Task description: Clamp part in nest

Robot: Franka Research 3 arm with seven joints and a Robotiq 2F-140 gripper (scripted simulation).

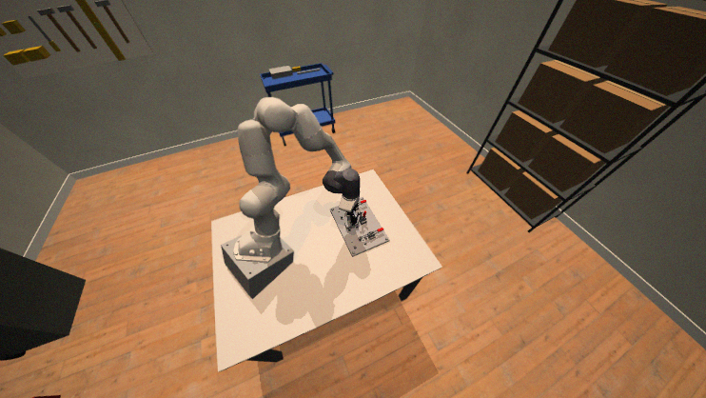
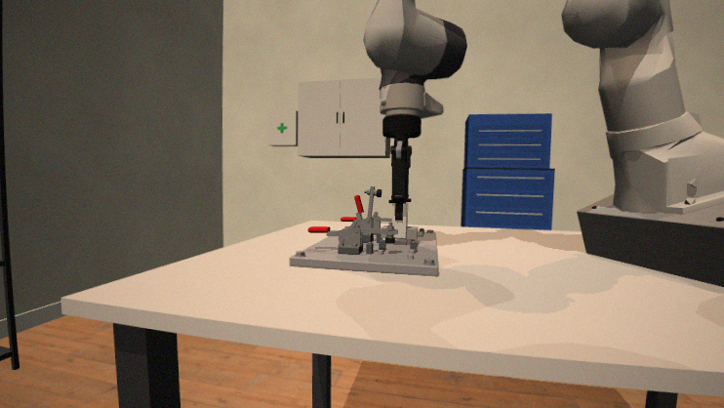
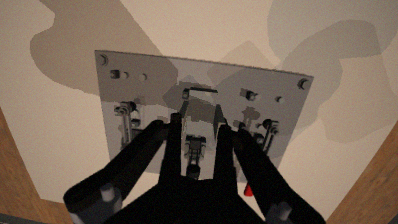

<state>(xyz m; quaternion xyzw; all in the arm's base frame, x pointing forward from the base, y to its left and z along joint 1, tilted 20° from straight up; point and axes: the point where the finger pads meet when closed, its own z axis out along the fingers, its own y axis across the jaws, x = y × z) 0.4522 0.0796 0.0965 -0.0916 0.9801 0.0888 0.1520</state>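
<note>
The grey block part lies 30 mm below my hand. Also, from my hand: grey fixture plate (60 mm below, 40 mm ahead, 10 mm to the left).
</note>
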